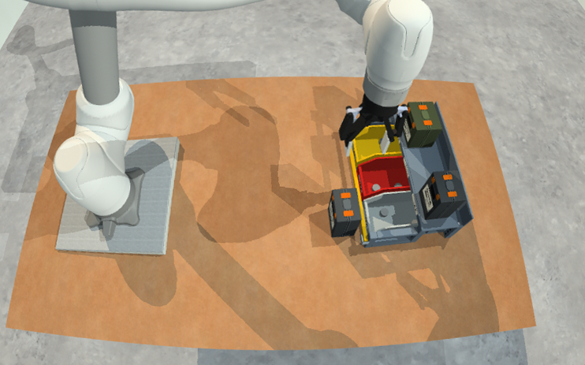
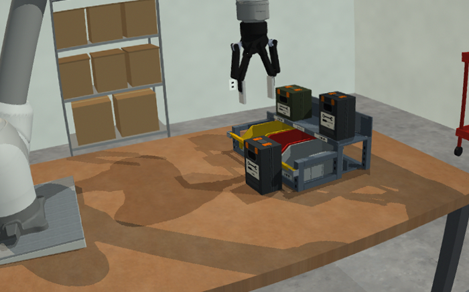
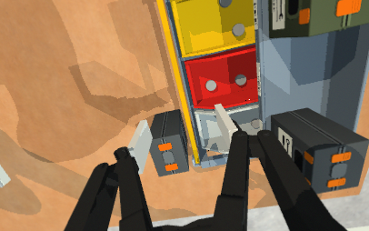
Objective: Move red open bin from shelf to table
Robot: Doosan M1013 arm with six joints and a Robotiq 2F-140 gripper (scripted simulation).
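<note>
Now: the yellow bar 18 cm below my hand. Round my hand: dark case (20 cm ahead, 11 cm to the right, 8 cm below); then dark grey case (17 cm below, 11 cm to the right, 5 cm behind); then red open bin (20 cm below, 10 cm ahead).
</note>
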